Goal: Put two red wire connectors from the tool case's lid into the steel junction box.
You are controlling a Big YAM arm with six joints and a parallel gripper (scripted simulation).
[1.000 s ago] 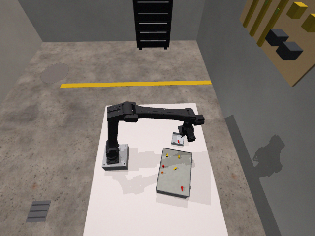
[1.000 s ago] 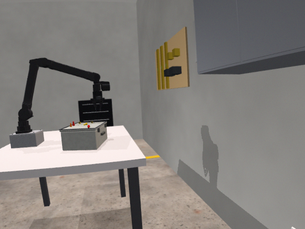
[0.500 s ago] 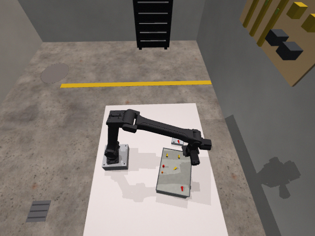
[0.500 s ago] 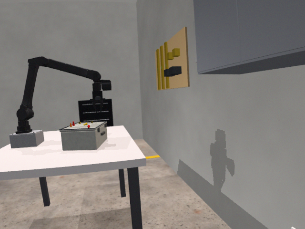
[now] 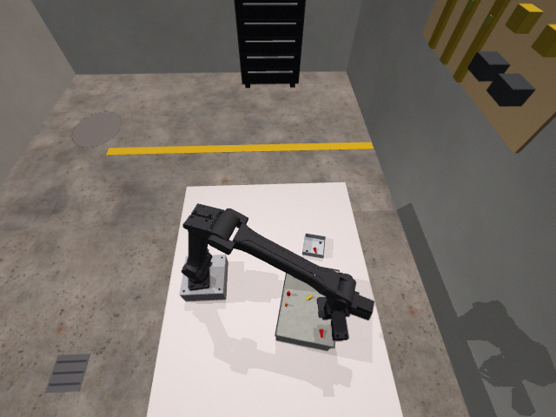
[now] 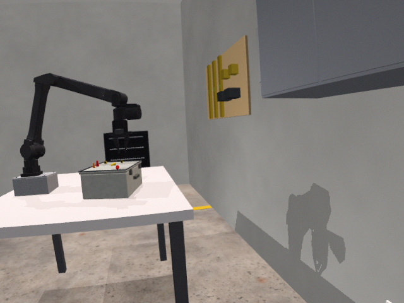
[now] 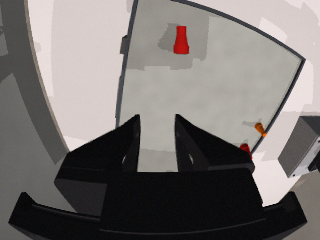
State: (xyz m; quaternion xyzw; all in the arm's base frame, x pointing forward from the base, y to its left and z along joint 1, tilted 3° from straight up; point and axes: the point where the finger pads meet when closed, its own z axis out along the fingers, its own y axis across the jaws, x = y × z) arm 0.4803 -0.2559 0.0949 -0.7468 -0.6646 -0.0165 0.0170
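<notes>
Now: the grey tool case 110 mm below my hand, 70 mm to the left of it and 40 mm behind it. The rest, counted from my hand: orange connector (140 mm behind, 70 mm to the left, 60 mm below).
</notes>
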